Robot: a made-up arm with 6 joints.
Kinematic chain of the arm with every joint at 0, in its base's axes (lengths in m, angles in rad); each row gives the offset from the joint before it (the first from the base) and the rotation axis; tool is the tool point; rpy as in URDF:
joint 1: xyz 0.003 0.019 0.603 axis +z
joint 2: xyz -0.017 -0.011 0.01 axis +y
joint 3: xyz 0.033 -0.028 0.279 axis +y
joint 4: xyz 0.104 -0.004 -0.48 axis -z
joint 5: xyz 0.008 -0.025 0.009 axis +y
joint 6: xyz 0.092 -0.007 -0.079 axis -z
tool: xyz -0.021 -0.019 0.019 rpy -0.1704 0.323 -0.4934
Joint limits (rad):
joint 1: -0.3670..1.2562
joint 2: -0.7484..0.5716
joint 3: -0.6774..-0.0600
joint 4: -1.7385..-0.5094
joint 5: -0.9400..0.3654
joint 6: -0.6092..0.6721
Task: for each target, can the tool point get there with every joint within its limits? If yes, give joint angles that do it. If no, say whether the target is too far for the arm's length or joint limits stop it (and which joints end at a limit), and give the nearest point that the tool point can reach.
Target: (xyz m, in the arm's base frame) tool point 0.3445 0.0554 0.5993
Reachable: yes | joints 0.0280 -0.3883 -0.1921 -1.0847 -0.5772 -0.5020
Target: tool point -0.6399 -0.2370 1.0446
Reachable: no: joint limits stop it (at a limit: joint 1, joint 2, joint 3, joint 4, joint 5, joint 6) | nearest point 0.0180 0.2990 0.9201 | short by 0.858 m
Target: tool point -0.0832 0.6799 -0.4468
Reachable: no: too far | nearest point 0.0867 0.3607 0.2812 | short by 0.813 m
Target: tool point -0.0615 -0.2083 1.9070
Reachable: no: too far | nearest point 0.2515 -0.1224 1.0008 | short by 0.963 m
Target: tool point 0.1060 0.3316 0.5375
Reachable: yes | joints 1.0886 -0.2287 -0.2225 -1.3915 -0.5268 -0.4641
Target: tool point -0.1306 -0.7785 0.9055
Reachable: no: joint limits stop it (at a limit: joint 1, joint 2, joint 4, joint 5) | nearest point 0.2686 -0.1291 0.9321 | short by 0.763 m
